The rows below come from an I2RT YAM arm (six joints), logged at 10 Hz.
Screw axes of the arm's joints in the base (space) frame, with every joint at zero. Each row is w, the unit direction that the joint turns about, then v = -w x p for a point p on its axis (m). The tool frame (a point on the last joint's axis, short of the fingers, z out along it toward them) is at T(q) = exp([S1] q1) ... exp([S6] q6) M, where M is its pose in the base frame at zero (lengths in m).
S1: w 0 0 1 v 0 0 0
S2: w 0 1 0 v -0.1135 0 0.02
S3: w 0 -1 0 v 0.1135 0 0.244
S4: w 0 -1 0 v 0.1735 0 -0.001
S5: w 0 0 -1 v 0 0.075 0
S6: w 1 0 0 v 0 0.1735 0
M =
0 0 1 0.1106
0 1 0 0
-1 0 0 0.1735
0 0 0 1
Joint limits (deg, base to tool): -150..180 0..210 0..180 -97..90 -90..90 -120..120
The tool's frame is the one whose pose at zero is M.
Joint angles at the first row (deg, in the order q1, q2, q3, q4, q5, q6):
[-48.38, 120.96, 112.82, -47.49, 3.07, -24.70]
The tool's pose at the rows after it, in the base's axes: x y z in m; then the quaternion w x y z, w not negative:
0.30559 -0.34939 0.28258 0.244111 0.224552 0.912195 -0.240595
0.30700 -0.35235 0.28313 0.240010 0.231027 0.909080 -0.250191
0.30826 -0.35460 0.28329 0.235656 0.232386 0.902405 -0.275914
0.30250 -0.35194 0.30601 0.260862 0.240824 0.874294 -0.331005
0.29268 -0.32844 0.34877 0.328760 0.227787 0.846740 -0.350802
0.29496 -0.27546 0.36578 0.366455 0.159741 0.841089 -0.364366
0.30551 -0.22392 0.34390 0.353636 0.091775 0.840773 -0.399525
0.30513 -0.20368 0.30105 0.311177 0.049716 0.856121 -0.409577
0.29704 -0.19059 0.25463 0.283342 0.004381 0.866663 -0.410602
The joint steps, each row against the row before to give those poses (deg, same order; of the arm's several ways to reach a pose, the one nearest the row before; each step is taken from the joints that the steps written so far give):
[0.05, -3.22, -4.37, 6.43, 3.40, 1.69]
[-0.01, 0.73, 1.11, -0.09, 1.37, 0.34]
[0.14, 0.08, -0.32, 1.92, 2.73, -0.66]
[-0.03, -3.42, -2.03, 5.42, 3.79, -0.56]
[0.92, -7.35, -3.21, 4.20, -2.08, 0.07]
[5.32, -9.22, -9.37, 5.10, -0.27, -3.83]
[7.43, -6.23, -12.54, 7.81, 6.10, -5.63]
[2.86, -1.69, -10.28, 5.15, 3.26, -4.11]
[1.14, -0.90, -10.77, 7.57, 0.16, -4.46]

